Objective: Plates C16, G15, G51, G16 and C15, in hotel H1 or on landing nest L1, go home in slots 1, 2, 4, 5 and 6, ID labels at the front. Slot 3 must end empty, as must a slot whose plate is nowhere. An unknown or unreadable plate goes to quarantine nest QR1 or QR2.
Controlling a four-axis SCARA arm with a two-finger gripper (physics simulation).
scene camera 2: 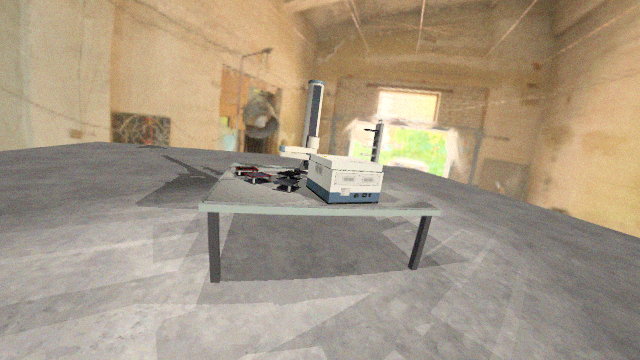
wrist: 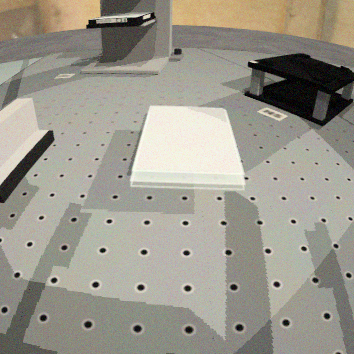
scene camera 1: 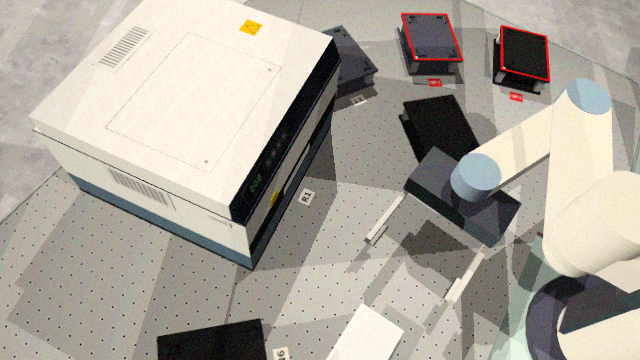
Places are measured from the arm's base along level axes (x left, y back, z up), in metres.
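Pixels of known places: gripper, fingertip midpoint: (wrist: pixel 214 124) (scene camera 1: pixel 408 270); arm's base, link origin: (scene camera 2: pixel 306 172) (scene camera 1: pixel 589 341).
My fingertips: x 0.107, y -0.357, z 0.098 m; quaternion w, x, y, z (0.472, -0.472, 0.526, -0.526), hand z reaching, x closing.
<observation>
For each thing: its top centre in the pictures, then the offset to it from my fingertips. "pt": a spot on its surface instead.
- dark-edged plate, top centre: (wrist: pixel 123 14) dx +0.416, dy +0.105, dz +0.014 m
- Landing nest L1, top centre: (scene camera 1: pixel 337 52) (scene camera 2: pixel 286 180) dx -0.387, dy -0.362, dz -0.029 m
- QR2, top centre: (scene camera 1: pixel 525 50) (scene camera 2: pixel 246 167) dx -0.675, dy +0.005, dz -0.029 m
- white flat block, top centre: (wrist: pixel 187 132) (scene camera 1: pixel 364 348) dx +0.129, dy +0.003, dz -0.071 m
- black nest N6, top centre: (wrist: pixel 311 62) dx +0.288, dy -0.181, dz -0.029 m
- black nest, top centre: (scene camera 1: pixel 444 124) (scene camera 2: pixel 289 171) dx -0.338, dy -0.073, dz -0.025 m
- large white instrument, top centre: (scene camera 1: pixel 191 72) (scene camera 2: pixel 345 158) dx -0.030, dy -0.444, dz +0.161 m
- label R1, surface spot: (scene camera 1: pixel 306 196) pt dx -0.062, dy -0.234, dz -0.085 m
My gripper (scene camera 1: pixel 425 247) is open, its two pale fingers wide apart with nothing between them, above the perforated table. One finger shows at the left edge in the wrist view. A hotel (scene camera 2: pixel 379 142) (wrist: pixel 161 42) stands ahead; a dark-edged plate (wrist: pixel 122 20) with a pale label strip, unreadable now, sits on a shelf in it. Landing nest L1 (scene camera 1: pixel 352 62) is partly behind the white instrument, and no plate shows on its visible part. Quarantine nests QR1 (scene camera 1: pixel 432 37) and QR2 (scene camera 1: pixel 525 52) are red-rimmed and show no plate.
A white flat block (scene camera 1: pixel 367 335) (wrist: pixel 187 142) lies on the table near the gripper. The black nest N6 (scene camera 1: pixel 215 342) (wrist: pixel 305 67) stands beyond it. Another black nest (scene camera 1: pixel 440 122) is partly hidden by the gripper body. The large white instrument (scene camera 1: pixel 175 100) (scene camera 2: pixel 345 175) stands beside label R1 (scene camera 1: pixel 306 196).
</observation>
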